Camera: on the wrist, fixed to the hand. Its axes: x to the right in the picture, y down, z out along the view.
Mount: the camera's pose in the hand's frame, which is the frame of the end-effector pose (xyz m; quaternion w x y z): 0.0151 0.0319 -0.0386 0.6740 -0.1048 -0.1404 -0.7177
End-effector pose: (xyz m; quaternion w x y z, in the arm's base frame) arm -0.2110 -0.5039 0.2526 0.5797 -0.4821 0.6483 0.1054
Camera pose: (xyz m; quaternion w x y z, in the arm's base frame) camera -0.2579 -0.5220 0.2380 0.5069 -0.8362 -0.0015 -0.2094
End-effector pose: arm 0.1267 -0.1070 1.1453 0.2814 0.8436 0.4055 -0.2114
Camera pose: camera 0.1661 -0.0899 1.1752 0.1833 0.2184 0.8614 -0.4204
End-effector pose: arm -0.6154 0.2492 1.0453 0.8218 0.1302 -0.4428 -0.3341
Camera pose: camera -0.5643 0.2597 1.0491 0.2656 0.2725 -0.2854 -0.8796
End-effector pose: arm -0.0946 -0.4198 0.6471 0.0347 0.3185 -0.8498 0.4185
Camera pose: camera -0.1328 -0.3850 0.6550 0.2378 0.8797 -0.3929 0.1234
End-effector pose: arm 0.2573 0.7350 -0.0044 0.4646 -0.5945 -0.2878 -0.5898
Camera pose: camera 0.2710 0.6846 -0.0015 0.2129 0.3256 0.6241 0.6776
